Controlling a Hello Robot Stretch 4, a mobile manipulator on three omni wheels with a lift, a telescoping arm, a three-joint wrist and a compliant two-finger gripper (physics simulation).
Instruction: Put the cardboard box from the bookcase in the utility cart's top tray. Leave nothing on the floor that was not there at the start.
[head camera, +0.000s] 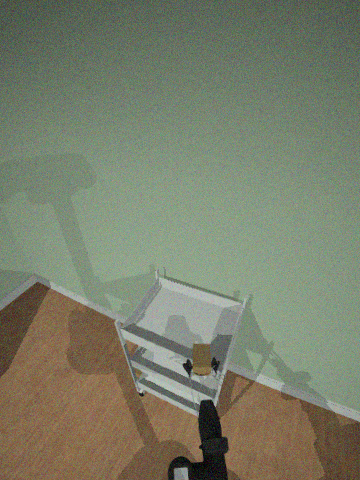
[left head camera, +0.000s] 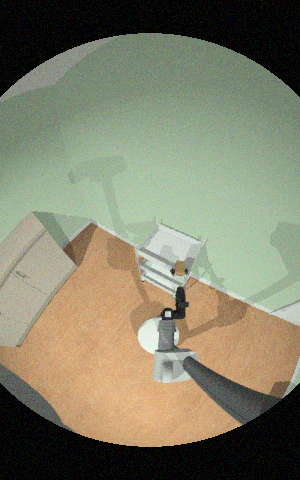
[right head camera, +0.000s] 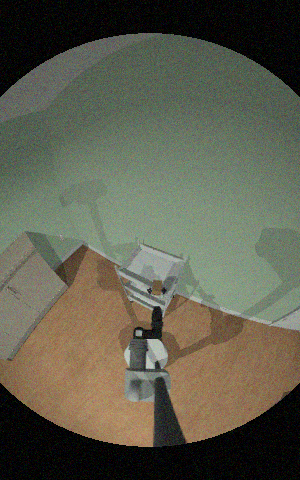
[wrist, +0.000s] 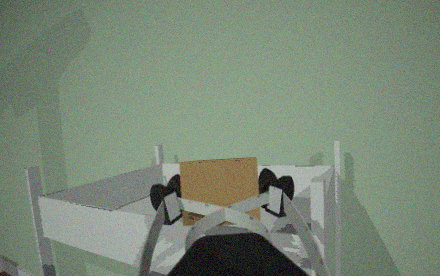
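Seen in the pictures: gripper, fingertip midpoint: (head camera: 200, 358) (left head camera: 178, 267) (right head camera: 156, 286) (wrist: 223, 187); robot's base, origin of the base link: (left head camera: 157, 334) (right head camera: 146, 354).
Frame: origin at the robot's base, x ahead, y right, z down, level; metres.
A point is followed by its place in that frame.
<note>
My gripper (head camera: 201, 366) (left head camera: 179, 271) {y 0.089, x 0.482, z -0.741 m} (right head camera: 157, 290) {y 0.089, x 0.482, z -0.741 m} (wrist: 223, 187) {y 0.089, x 0.482, z -0.741 m} is shut on the brown cardboard box (head camera: 202, 354) {y 0.093, x 0.483, z -0.768 m} (left head camera: 180, 266) {y 0.094, x 0.476, z -0.769 m} (right head camera: 157, 285) {y 0.094, x 0.479, z -0.769 m} (wrist: 220, 182) {y 0.086, x 0.435, z -0.757 m}, with a black fingertip pad on each side of it. The white three-tier utility cart (head camera: 155, 338) {y -0.080, x 0.634, z -0.634 m} (left head camera: 155, 256) {y -0.072, x 0.626, z -0.634 m} (right head camera: 132, 276) {y -0.101, x 0.626, z -0.633 m} (wrist: 90, 225) {y -0.097, x 0.580, z -0.673 m} stands near the green wall. In the head view the box overlaps the front right rim of the top tray; its exact height over the rim is hard to tell. In the wrist view the tray's walls show to the left, right and behind the box. The bookcase cannot be made out.
A beige cabinet (left head camera: 35, 280) {y -1.391, x 0.270, z -0.464 m} (right head camera: 32, 300) {y -1.386, x 0.279, z -0.363 m} stands to the left of the cart. The green wall (head camera: 200, 175) {y 0.120, x 0.903, z -1.234 m} with its white baseboard runs close behind the cart. A pale structure (left head camera: 287, 311) {y 1.814, x -0.050, z -0.245 m} shows at the right edge of the left head view. Shadows fall on the wooden floor.
</note>
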